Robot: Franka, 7 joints.
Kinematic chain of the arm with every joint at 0, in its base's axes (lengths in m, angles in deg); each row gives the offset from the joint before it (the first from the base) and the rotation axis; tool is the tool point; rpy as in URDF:
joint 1: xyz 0 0 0.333 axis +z
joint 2: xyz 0 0 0 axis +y
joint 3: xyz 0 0 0.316 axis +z
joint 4: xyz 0.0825 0 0 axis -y
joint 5: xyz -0.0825 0 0.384 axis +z
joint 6: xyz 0 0 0 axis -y
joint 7: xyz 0.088 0 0 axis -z
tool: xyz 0 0 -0.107 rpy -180 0 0
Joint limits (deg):
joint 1: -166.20..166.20
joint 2: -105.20..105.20
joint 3: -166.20..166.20
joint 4: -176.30..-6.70
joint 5: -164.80..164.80
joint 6: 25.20..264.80
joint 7: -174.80..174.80
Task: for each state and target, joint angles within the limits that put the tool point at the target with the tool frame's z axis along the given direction. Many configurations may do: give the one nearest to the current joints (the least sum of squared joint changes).
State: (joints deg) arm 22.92 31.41 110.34 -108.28 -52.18 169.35 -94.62
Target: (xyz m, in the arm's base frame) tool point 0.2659 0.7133 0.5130 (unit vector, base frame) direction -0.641 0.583 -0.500
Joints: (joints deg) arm 25.80 71.80 92.39 -63.80 -28.07 120.12 -94.62
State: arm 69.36 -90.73 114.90 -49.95 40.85 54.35 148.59
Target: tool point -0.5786 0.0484 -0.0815 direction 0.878 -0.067 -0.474
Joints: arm 25.60 -101.60 120.53 -52.98 57.49 63.61 148.59
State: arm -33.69 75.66 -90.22 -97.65 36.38 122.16 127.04
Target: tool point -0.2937 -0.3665 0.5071 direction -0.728 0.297 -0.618
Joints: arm -35.21 78.71 -113.13 -132.42 36.75 125.20 127.04
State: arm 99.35 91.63 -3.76 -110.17 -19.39 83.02 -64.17
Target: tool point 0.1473 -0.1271 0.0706 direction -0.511 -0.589 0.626
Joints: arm 87.02 89.67 -31.75 -152.34 4.47 100.11 -64.17
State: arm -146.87 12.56 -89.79 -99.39 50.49 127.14 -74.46
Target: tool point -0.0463 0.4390 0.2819 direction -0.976 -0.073 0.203
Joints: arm -166.20 -29.13 -112.05 -139.02 69.70 95.02 -74.46
